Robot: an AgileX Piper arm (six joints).
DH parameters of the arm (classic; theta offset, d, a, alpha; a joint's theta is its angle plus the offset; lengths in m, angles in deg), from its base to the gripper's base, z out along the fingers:
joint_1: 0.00 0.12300 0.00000 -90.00
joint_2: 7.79 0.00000 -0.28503 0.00
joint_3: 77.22 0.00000 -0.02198 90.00
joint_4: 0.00 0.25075 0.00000 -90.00
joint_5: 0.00 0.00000 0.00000 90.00
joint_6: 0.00 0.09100 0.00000 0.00
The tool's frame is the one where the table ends.
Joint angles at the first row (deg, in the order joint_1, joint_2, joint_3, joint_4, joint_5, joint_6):
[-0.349 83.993 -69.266 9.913 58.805 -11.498]
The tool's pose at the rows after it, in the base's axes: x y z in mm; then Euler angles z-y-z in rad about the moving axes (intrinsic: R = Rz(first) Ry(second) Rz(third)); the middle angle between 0 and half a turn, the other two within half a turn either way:
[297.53, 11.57, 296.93, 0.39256, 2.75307, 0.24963]
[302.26, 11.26, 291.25, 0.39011, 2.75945, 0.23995]
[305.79, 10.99, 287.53, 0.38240, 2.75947, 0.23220]
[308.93, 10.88, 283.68, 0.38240, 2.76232, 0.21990]
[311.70, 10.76, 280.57, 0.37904, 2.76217, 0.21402]
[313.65, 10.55, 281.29, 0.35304, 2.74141, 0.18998]
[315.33, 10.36, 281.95, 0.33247, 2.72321, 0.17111]
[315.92, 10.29, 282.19, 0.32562, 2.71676, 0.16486]
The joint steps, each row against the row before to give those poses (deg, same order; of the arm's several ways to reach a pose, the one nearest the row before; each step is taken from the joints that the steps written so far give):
[0.000 1.308 0.001 0.000 -0.134 -0.688]
[0.001 1.165 0.001 -0.124 -0.846 -0.528]
[-0.001 0.784 -0.003 -0.091 -0.842 -0.098]
[0.000 0.780 0.000 0.000 -0.622 -0.814]
[-0.001 0.639 0.000 0.000 -0.669 -0.248]
[0.001 -0.001 0.001 0.000 -1.317 0.002]
[0.000 0.000 0.000 0.000 -1.143 0.000]
[0.000 0.000 0.000 0.000 -0.403 0.000]

